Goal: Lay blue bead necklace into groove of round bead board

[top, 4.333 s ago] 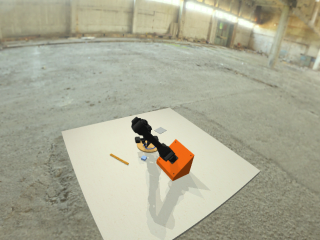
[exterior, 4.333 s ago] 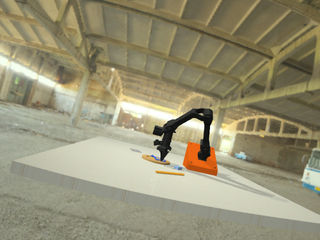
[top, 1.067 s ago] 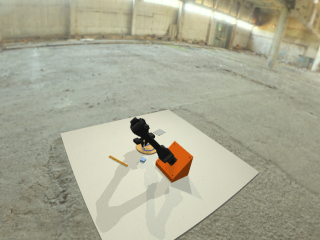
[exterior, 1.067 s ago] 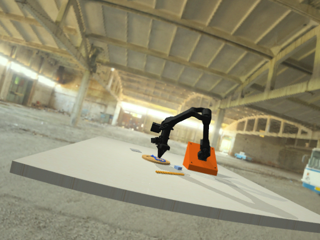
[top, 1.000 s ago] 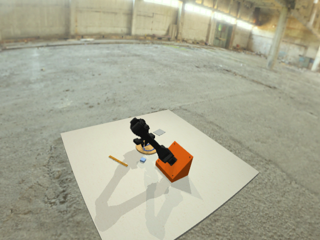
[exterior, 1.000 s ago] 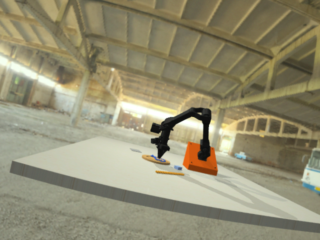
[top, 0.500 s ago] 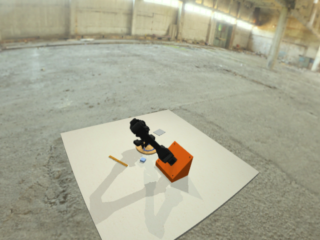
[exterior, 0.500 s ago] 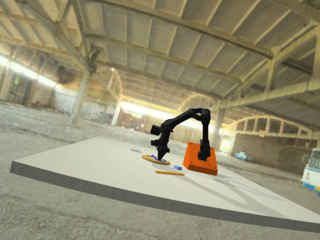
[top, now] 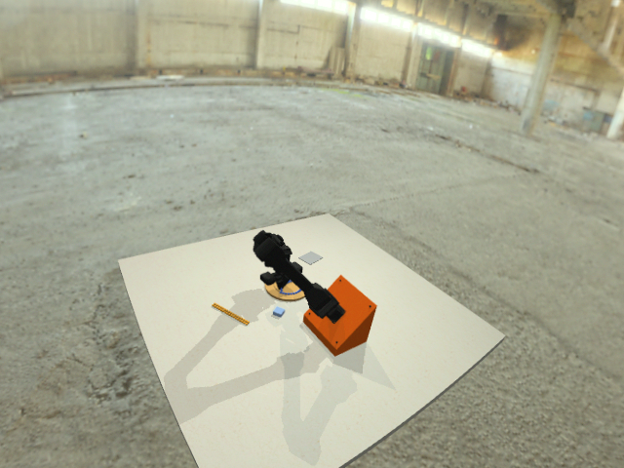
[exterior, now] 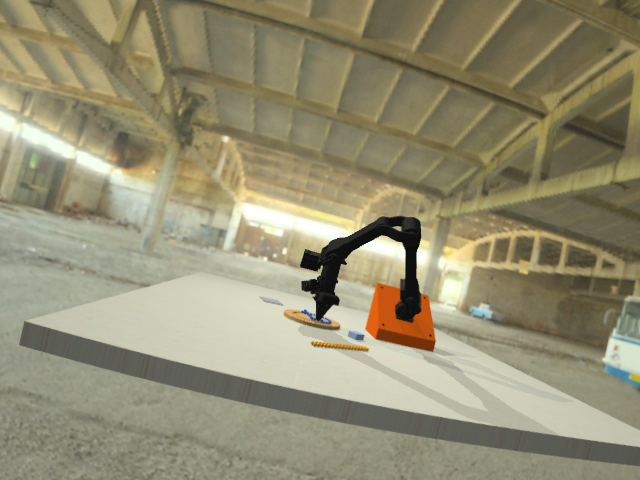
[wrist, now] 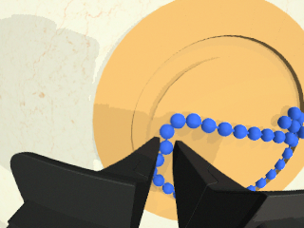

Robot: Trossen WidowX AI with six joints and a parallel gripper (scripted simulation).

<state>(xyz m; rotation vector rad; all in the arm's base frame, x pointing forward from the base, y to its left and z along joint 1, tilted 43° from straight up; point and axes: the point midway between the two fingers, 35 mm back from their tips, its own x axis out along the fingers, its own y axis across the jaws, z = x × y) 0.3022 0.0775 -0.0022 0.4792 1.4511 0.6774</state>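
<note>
The round tan bead board lies 4 cm to the right of my gripper tip, 1 cm below it and 1 cm ahead of it. The rest, counted from my gripper tip: flat grey tile 27 cm to the right, 17 cm ahead, 1 cm below; then small light-blue block 12 cm behind, 8 cm to the left, 1 cm below.
</note>
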